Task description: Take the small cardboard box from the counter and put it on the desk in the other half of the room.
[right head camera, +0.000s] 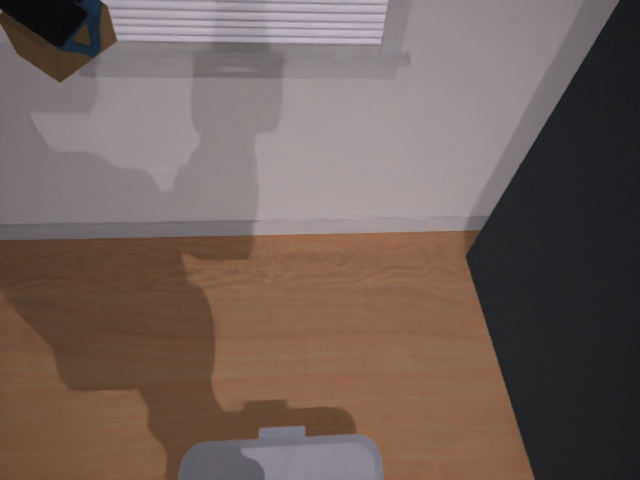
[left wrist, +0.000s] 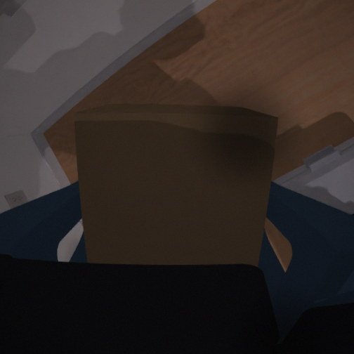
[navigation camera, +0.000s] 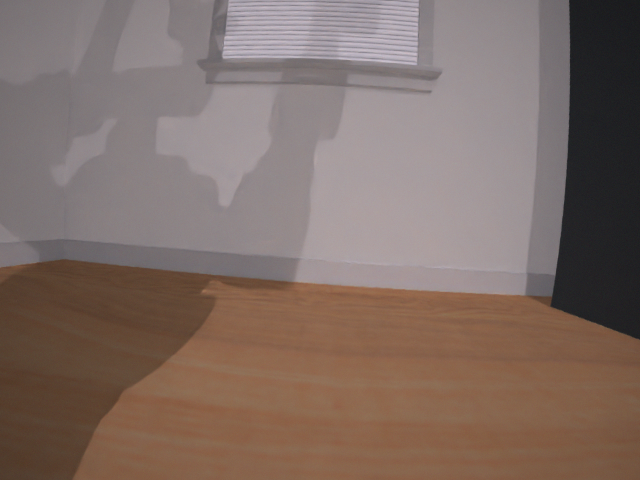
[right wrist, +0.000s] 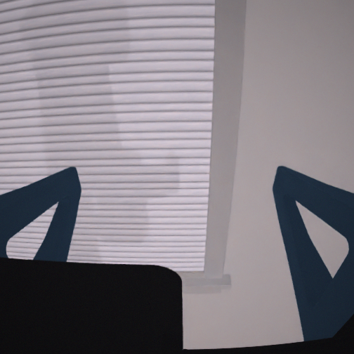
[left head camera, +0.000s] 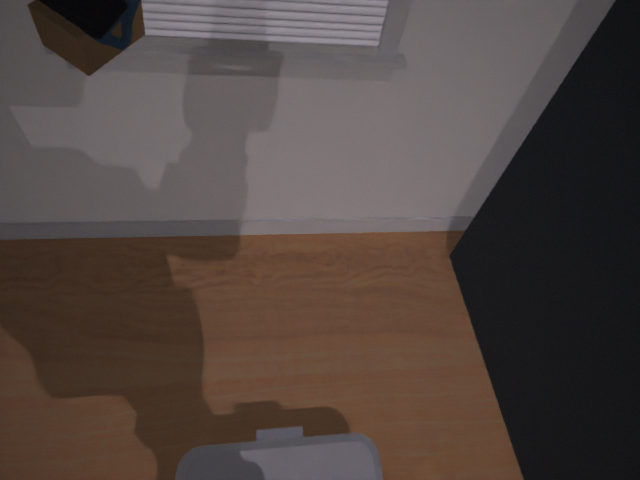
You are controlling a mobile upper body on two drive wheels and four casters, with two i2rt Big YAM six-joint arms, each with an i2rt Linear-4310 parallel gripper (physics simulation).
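Places are measured from the left arm's base along level axes (x ahead, y left, z up), in millimetres.
Where they show: left gripper, fingertip midpoint: (right head camera: 74,38) (left head camera: 102,30).
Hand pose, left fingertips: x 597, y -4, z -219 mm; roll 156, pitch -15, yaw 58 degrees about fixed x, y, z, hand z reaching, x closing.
Note:
Things, the pixels of their top centre, and the offset from my left fingertips. "pt": a spot on its surface instead. Level surfaces: height alone.
- small cardboard box, surface spot: (left head camera: 87,54) (right head camera: 54,62) pt 63 mm back, 1 mm left, 8 mm up
- window with blinds, surface spot: (navigation camera: 320,31) pt 581 mm ahead, 126 mm right, 216 mm down
- Wooden floor, surface height: 1190 mm down
The small cardboard box (left head camera: 87,54) (right head camera: 56,59) (left wrist: 175,190) is brown and is held up in the air. It shows at the top left of both head views and fills the middle of the left wrist view. My left gripper (left wrist: 174,178) is shut on it, with a blue finger against each side. My right gripper (right wrist: 176,177) is open and empty in the right wrist view, with its blue fingers wide apart in front of the window and wall. The counter and the desk do not show in these views.
A wall (left head camera: 330,144) (navigation camera: 413,170) with a window with blinds (right wrist: 110,125) (navigation camera: 320,31) stands ahead. A tall dark cabinet-like block (left head camera: 568,232) (right head camera: 578,232) (navigation camera: 604,155) stands at the right. Wooden floor (left head camera: 336,320) (navigation camera: 361,403) lies before them. My grey base (left head camera: 310,459) shows at the bottom.

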